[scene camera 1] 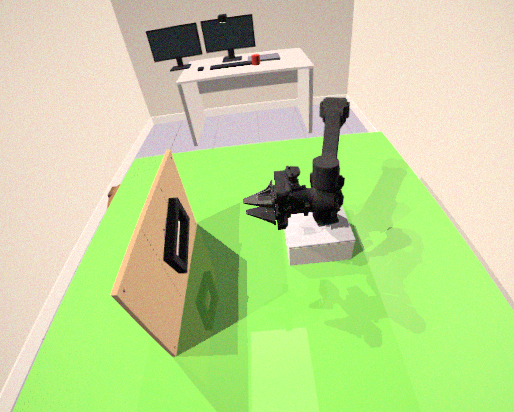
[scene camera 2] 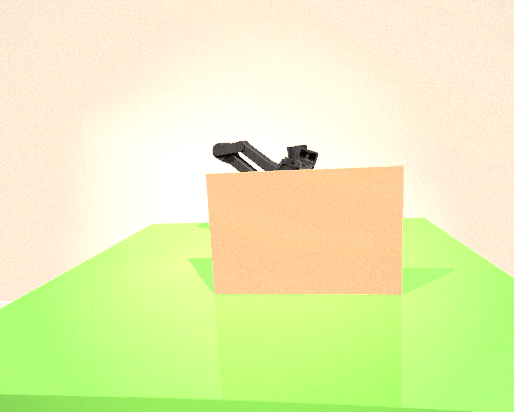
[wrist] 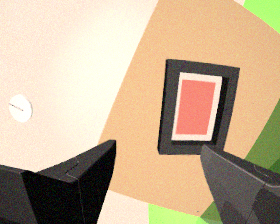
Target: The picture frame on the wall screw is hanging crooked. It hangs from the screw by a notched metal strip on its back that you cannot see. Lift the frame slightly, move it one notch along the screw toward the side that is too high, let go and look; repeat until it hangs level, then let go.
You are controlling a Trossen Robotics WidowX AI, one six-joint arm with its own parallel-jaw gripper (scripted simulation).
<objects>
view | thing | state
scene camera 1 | my gripper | -
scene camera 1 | picture frame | -
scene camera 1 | tan wall board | -
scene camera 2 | tan wall board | -
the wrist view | my gripper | -
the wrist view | picture frame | -
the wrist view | tan wall board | -
</objects>
